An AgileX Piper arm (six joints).
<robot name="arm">
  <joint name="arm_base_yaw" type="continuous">
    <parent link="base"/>
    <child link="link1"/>
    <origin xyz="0 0 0.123" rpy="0 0 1.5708"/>
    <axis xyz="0 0 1"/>
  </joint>
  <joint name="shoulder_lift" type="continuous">
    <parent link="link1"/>
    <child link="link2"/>
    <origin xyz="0 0 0" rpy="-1.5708 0 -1.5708"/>
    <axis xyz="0 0 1"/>
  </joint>
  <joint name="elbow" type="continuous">
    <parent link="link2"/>
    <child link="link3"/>
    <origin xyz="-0.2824 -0.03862 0" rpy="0 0 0"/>
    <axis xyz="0 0 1"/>
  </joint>
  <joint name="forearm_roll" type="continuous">
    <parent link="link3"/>
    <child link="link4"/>
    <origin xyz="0.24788 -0.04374 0" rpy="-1.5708 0 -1.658"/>
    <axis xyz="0 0 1"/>
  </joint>
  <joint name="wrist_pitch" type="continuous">
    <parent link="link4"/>
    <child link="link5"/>
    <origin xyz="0 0 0" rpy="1.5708 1.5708 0"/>
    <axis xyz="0 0 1"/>
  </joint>
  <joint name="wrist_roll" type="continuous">
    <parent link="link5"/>
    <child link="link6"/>
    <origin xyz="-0.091 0 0" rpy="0 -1.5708 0"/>
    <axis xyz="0 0 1"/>
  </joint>
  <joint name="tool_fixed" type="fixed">
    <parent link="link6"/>
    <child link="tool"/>
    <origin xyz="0 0 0" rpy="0 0 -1.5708"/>
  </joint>
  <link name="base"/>
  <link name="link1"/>
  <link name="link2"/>
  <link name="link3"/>
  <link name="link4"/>
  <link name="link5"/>
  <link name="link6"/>
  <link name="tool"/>
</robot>
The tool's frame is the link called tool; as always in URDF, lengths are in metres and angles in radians. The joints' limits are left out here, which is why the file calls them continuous.
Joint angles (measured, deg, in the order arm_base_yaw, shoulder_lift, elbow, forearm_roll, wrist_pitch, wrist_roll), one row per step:
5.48, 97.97, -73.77, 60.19, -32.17, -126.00
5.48, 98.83, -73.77, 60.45, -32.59, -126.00
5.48, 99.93, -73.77, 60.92, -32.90, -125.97
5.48, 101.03, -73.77, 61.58, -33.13, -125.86
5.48, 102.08, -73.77, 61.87, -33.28, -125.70
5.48, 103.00, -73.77, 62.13, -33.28, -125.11
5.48, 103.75, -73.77, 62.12, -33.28, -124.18
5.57, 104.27, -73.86, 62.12, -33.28, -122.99
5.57, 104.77, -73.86, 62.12, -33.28, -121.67
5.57, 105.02, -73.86, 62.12, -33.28, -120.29
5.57, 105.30, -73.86, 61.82, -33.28, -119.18
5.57, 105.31, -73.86, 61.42, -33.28, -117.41
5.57, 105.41, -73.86, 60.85, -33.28, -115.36
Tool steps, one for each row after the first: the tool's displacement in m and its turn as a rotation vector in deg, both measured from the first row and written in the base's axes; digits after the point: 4 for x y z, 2 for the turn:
0.0028, -0.0003, -0.0059, 0.06, 0.66, -0.43
0.0064, -0.0005, -0.0137, 0.34, 1.63, -0.85
0.0098, -0.0008, -0.0218, 0.88, 2.62, -1.28
0.0131, -0.0008, -0.0295, 1.14, 3.56, -1.53
0.0158, -0.0006, -0.0364, 1.83, 4.27, -1.68
0.0180, -0.0004, -0.0418, 2.59, 4.65, -1.76
0.0197, 0.0004, -0.0452, 3.63, 4.62, -1.78
0.0211, 0.0006, -0.0488, 4.79, 4.60, -1.90
0.0218, 0.0007, -0.0507, 6.03, 4.31, -2.03
0.0227, 0.0009, -0.0526, 6.74, 4.13, -2.01
0.0228, 0.0010, -0.0524, 8.00, 3.43, -1.99
0.0233, 0.0013, -0.0527, 9.36, 2.69, -1.93

